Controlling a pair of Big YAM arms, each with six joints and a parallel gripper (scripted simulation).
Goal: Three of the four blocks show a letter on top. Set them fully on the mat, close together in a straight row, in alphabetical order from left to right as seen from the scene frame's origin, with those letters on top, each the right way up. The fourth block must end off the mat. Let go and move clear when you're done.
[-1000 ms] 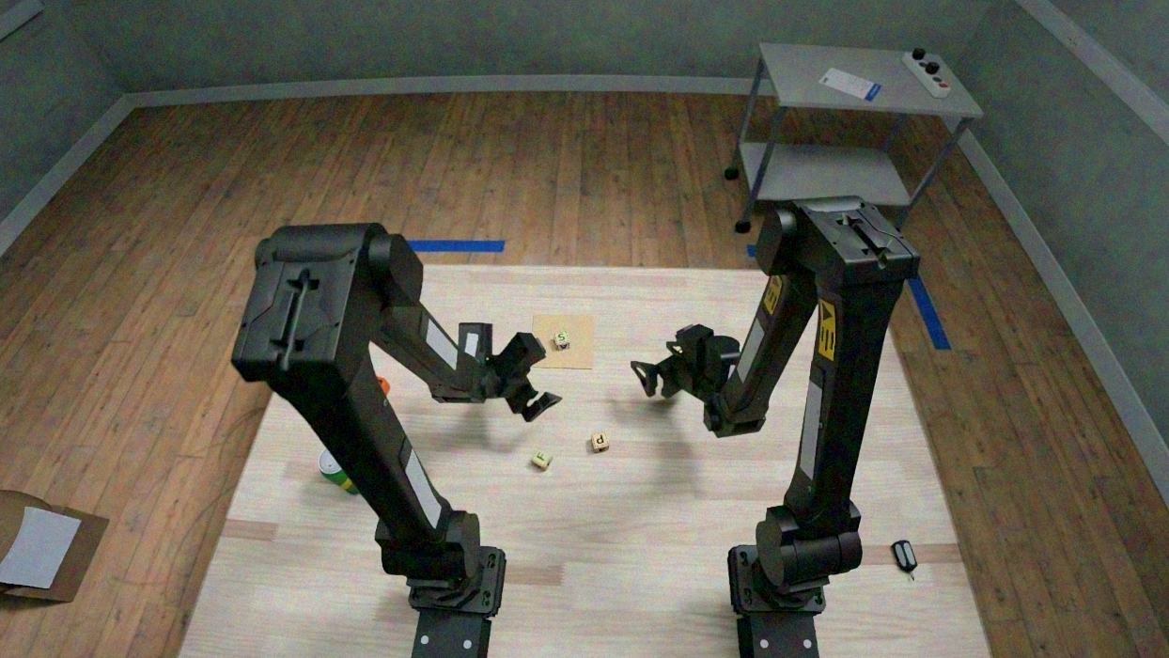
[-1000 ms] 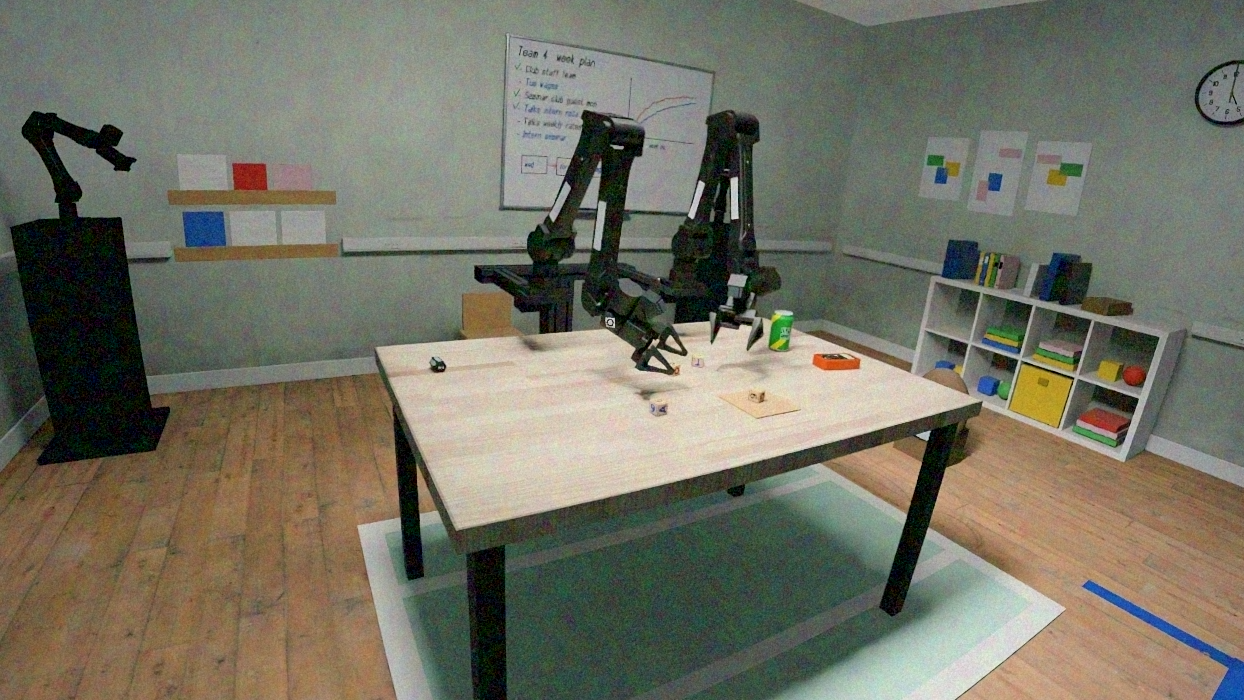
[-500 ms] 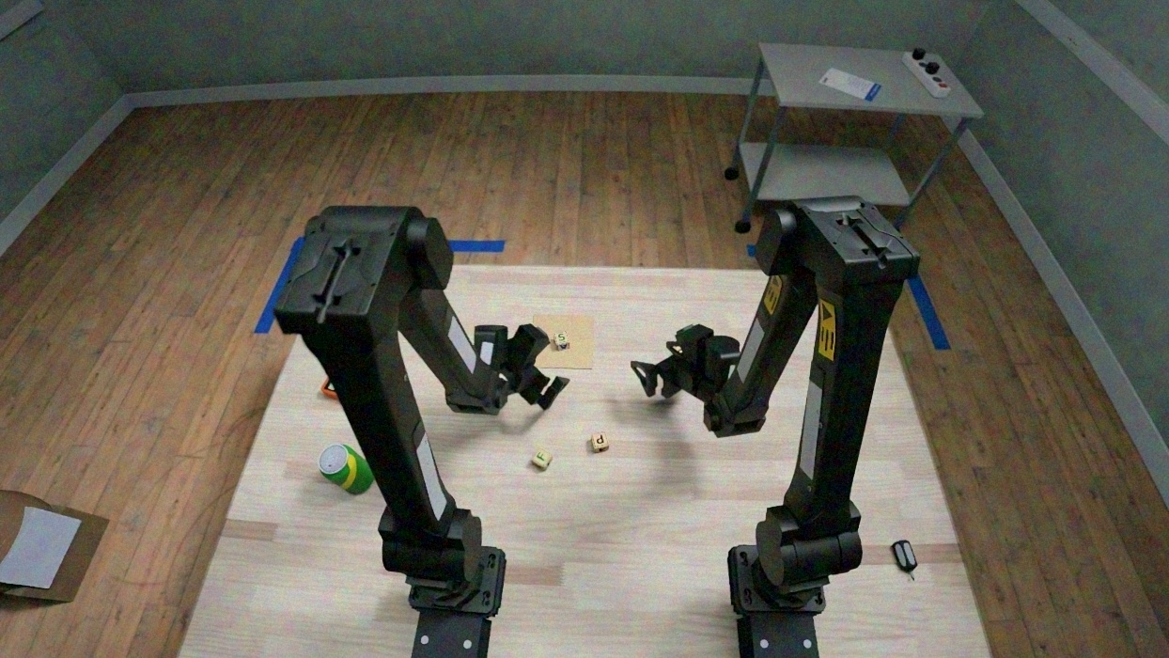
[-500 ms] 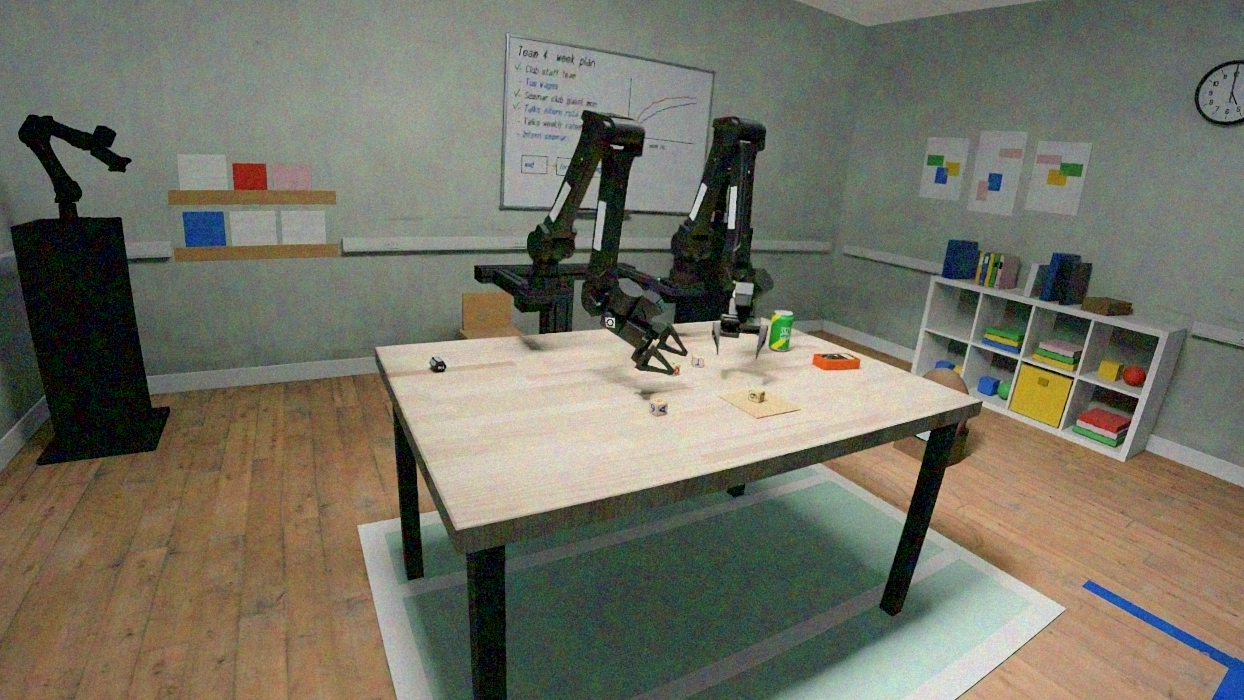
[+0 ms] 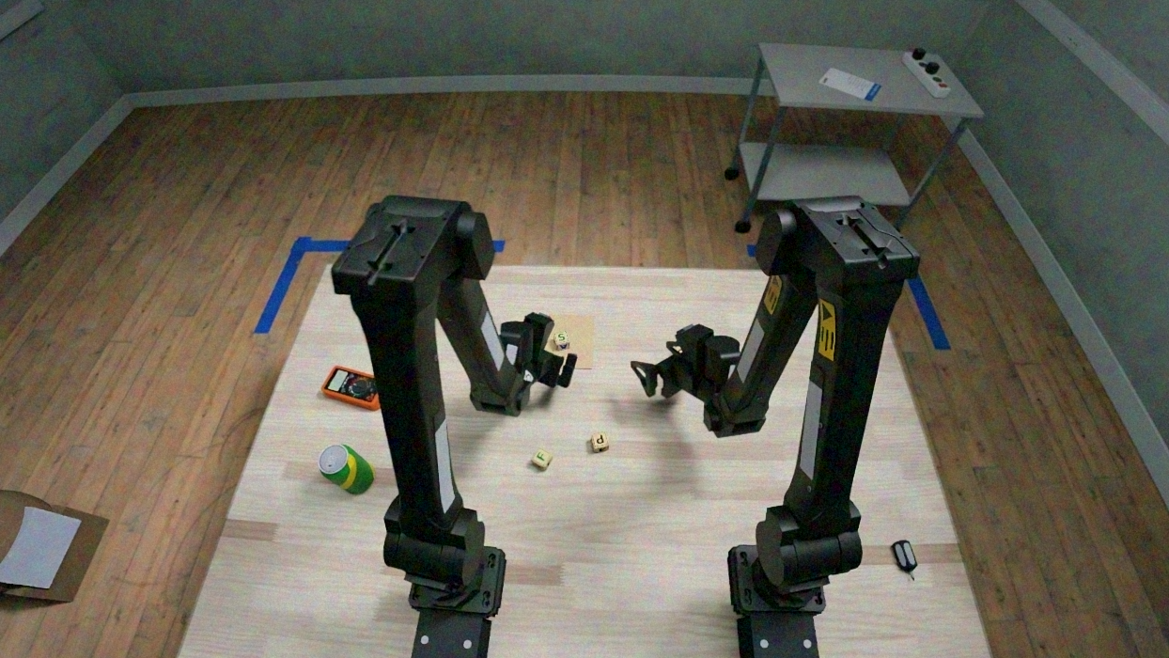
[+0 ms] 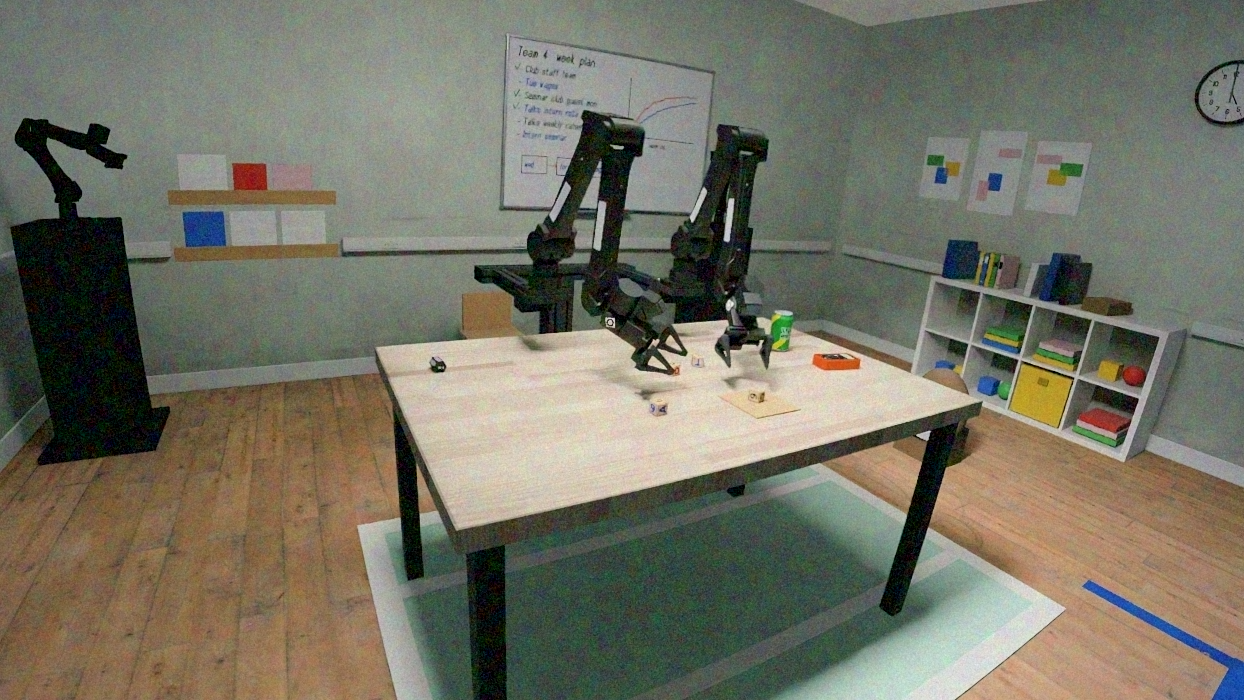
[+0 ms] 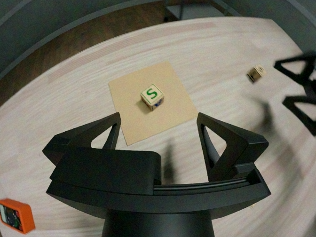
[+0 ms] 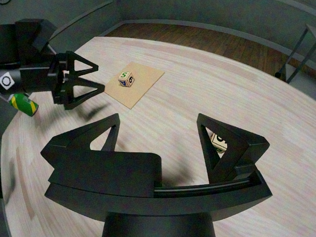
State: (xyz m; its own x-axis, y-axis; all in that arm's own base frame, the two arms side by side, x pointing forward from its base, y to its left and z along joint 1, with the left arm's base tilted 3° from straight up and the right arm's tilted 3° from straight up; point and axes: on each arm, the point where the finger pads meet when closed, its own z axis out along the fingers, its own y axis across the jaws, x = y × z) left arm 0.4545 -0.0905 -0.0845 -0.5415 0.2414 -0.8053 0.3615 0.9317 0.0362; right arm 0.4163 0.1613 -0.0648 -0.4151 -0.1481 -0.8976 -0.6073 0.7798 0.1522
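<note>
Now: left hand 50 mm short of the S block, 10 mm to the left of it and 50 mm above it. Also, from my left hand: F block: 210 mm behind, 20 mm to the left, 60 mm below; then P block: 180 mm behind, 100 mm to the right, 60 mm below; then tan mat: 60 mm ahead, 10 mm to the right, 70 mm below.
</note>
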